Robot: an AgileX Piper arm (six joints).
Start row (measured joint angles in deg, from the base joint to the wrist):
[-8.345 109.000 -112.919 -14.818 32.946 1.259]
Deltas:
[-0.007 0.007 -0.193 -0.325 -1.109 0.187]
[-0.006 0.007 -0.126 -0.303 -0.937 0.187]
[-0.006 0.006 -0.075 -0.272 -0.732 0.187]
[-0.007 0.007 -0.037 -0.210 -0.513 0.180]
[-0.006 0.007 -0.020 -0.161 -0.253 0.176]
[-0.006 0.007 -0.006 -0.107 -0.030 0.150]
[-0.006 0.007 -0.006 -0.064 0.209 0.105]
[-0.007 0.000 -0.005 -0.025 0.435 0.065]
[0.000 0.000 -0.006 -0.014 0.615 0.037]
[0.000 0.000 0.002 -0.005 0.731 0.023]
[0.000 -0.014 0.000 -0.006 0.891 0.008]
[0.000 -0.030 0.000 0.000 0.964 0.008]
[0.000 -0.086 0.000 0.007 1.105 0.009]
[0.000 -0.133 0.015 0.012 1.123 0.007]
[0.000 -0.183 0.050 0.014 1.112 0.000]
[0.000 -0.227 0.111 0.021 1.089 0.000]
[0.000 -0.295 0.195 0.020 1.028 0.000]
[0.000 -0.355 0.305 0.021 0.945 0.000]
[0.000 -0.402 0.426 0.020 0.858 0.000]
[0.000 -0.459 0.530 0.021 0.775 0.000]
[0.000 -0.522 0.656 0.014 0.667 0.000]
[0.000 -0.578 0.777 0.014 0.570 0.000]
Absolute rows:
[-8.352 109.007 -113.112 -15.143 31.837 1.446]
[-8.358 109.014 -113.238 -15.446 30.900 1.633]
[-8.364 109.020 -113.313 -15.718 30.168 1.820]
[-8.371 109.027 -113.350 -15.928 29.655 2.000]
[-8.377 109.034 -113.370 -16.089 29.402 2.176]
[-8.383 109.041 -113.376 -16.196 29.372 2.326]
[-8.389 109.048 -113.382 -16.260 29.581 2.431]
[-8.396 109.048 -113.387 -16.285 30.016 2.496]
[-8.396 109.048 -113.393 -16.299 30.631 2.533]
[-8.396 109.048 -113.391 -16.304 31.362 2.556]
[-8.396 109.034 -113.391 -16.310 32.253 2.564]
[-8.396 109.004 -113.391 -16.310 33.217 2.572]
[-8.396 108.918 -113.391 -16.303 34.322 2.581]
[-8.396 108.785 -113.376 -16.291 35.445 2.588]
[-8.396 108.602 -113.326 -16.277 36.557 2.588]
[-8.396 108.375 -113.215 -16.256 37.646 2.588]
[-8.396 108.080 -113.020 -16.236 38.674 2.588]
[-8.396 107.725 -112.715 -16.215 39.619 2.588]
[-8.396 107.323 -112.289 -16.195 40.477 2.588]
[-8.396 106.864 -111.759 -16.174 41.252 2.588]
[-8.396 106.342 -111.103 -16.160 41.919 2.588]
[-8.396 105.764 -110.326 -16.146 42.489 2.588]

